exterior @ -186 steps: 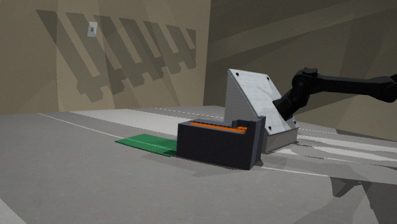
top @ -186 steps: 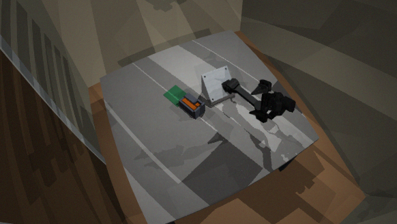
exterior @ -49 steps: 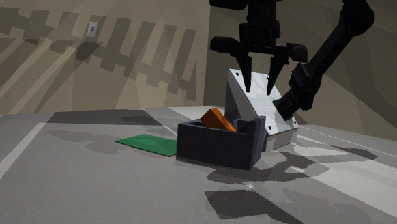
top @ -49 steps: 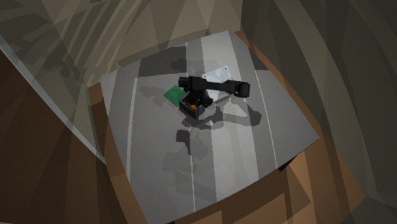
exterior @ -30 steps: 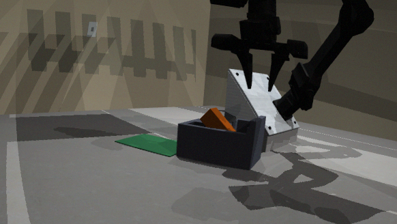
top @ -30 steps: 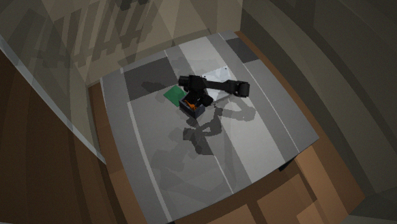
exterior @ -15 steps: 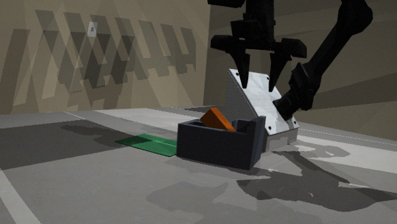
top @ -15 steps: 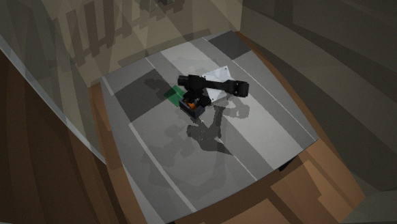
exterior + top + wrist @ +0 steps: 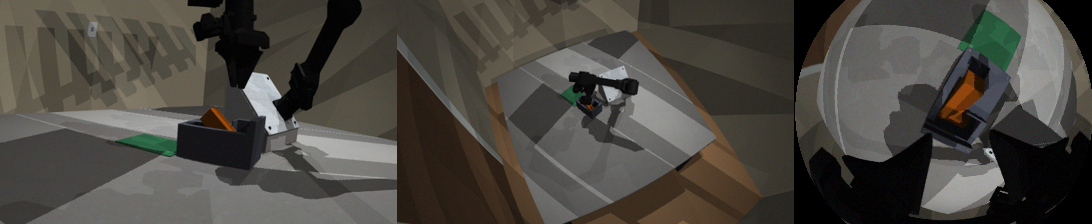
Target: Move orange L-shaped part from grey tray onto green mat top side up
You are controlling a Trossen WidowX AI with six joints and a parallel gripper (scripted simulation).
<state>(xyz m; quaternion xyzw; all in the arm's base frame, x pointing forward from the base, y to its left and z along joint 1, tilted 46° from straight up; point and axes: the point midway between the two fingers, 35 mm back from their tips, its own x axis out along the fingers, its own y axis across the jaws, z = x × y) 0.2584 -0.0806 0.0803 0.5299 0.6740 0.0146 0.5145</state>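
Now: the orange part 10 cm below my gripper tip and 1 cm behind it. Also, from my gripper tip: green mat (18 cm to the right, 16 cm below, 3 cm ahead).
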